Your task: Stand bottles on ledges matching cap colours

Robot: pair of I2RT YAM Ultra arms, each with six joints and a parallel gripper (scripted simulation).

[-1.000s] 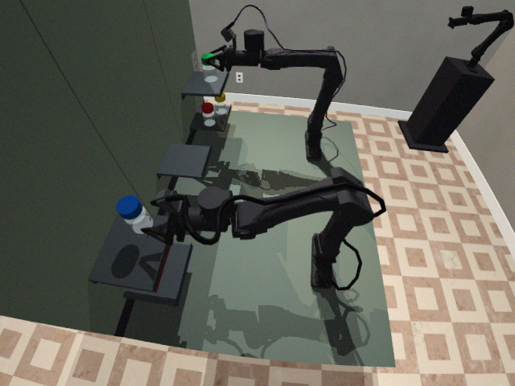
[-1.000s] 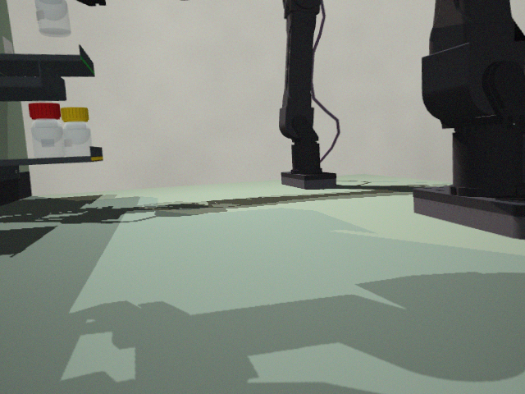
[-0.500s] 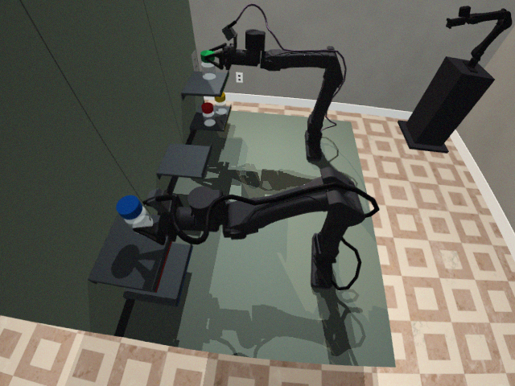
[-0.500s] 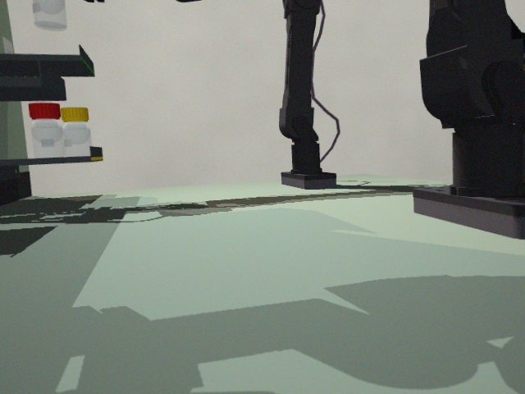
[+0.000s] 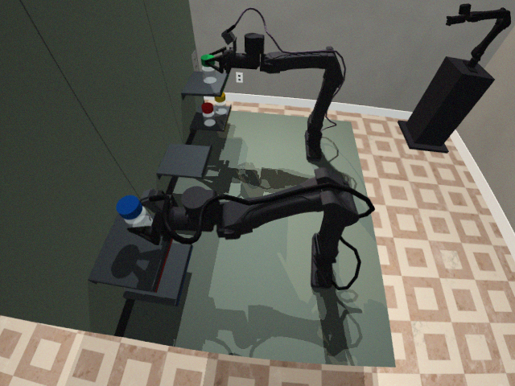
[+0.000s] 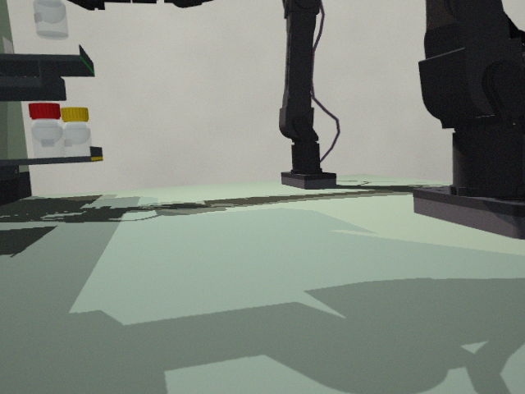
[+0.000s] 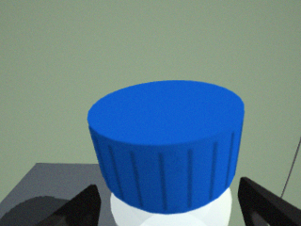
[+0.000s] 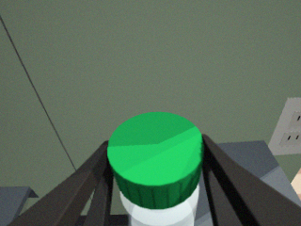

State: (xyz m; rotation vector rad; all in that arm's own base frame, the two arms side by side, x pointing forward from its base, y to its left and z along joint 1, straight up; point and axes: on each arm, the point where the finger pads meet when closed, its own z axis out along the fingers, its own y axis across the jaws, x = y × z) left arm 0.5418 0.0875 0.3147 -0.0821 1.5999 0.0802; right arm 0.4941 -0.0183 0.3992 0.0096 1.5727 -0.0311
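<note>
Right now the green-capped bottle is 5 cm below my right hand. From my right hand the other things lie so: blue-capped bottle 68 cm to the left, 9 cm below, 5 cm ahead; red-capped bottle 28 cm below, 4 cm ahead; yellow-capped bottle 28 cm below, 10 cm to the right.
Now: the blue-capped bottle right at my left hand. From my left hand the other things lie so: red-capped bottle: 68 cm to the right, 20 cm below, 2 cm behind; then green-capped bottle: 68 cm to the right, 5 cm behind, 3 cm above; then yellow-capped bottle: 78 cm to the right, 20 cm below, 6 cm behind.
</note>
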